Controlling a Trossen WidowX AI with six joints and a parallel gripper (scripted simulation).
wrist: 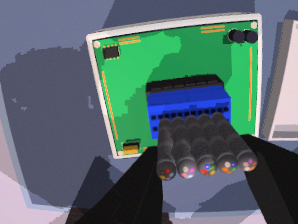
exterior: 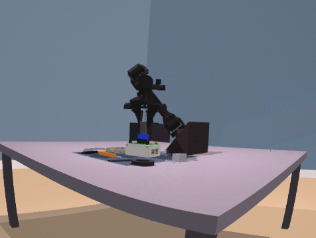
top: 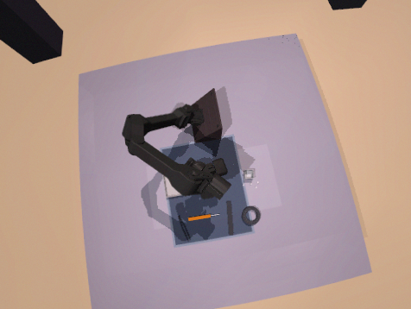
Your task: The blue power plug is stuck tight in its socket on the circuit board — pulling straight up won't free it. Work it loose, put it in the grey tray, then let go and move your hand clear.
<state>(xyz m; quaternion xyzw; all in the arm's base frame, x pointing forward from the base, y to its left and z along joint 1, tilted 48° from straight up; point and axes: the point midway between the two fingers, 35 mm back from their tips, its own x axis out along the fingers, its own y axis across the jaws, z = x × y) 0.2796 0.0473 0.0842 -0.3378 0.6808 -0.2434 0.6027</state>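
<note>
My gripper tip is now 30 mm above the blue power plug. From my gripper tip the other things lie so: black bar: 200 mm ahead, 120 mm below, 90 mm to the left; then grey tray: 140 mm to the right, 120 mm below; then dark blue mat: 120 mm below, 50 mm ahead.
</note>
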